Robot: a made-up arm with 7 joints.
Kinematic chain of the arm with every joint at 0, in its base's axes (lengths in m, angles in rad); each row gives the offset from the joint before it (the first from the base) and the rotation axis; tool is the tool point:
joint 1: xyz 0 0 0 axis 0 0.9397 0.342
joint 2: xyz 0 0 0 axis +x
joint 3: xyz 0 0 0 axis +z
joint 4: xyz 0.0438 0 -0.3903 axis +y
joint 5: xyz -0.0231 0 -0.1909 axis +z
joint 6: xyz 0 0 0 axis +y
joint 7: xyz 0 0 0 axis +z
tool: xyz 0 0 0
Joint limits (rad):
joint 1: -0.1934..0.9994
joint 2: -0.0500..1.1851
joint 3: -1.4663..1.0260
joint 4: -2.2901..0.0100
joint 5: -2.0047..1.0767
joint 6: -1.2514..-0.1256
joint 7: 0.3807..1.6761
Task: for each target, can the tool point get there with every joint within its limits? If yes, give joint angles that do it. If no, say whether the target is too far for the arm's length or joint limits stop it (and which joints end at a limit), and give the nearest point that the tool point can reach.
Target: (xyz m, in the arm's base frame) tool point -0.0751 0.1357 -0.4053
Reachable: yes | joints 0.5001 0.7993 -0.9364 -1.8224 -0.7426 -1.1017 0.5644
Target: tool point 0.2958 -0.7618 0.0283
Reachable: no: too far | nearest point 0.1330 -0.2234 -0.2849 | short by 0.644 m
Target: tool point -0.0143 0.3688 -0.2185
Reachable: yes | joints 0.7164 0.8646 0.4838 -1.8510 -1.2397 -0.3261 1.1214
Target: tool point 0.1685 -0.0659 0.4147
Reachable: no: joint limits stop it (at a limit: joint 1, joint 2, joint 4) | nearest point 0.1316 0.3140 0.0677 | short by 0.516 m
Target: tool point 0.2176 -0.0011 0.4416
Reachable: no: joint limits stop it (at a limit: joint 1, joint 2, joint 4) | nearest point 0.1368 0.3123 0.0653 | short by 0.496 m
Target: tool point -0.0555 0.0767 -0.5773
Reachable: yes | joints 0.1879 0.0477 0.7599 -0.2642 -0.7513 -1.0115 0.6007
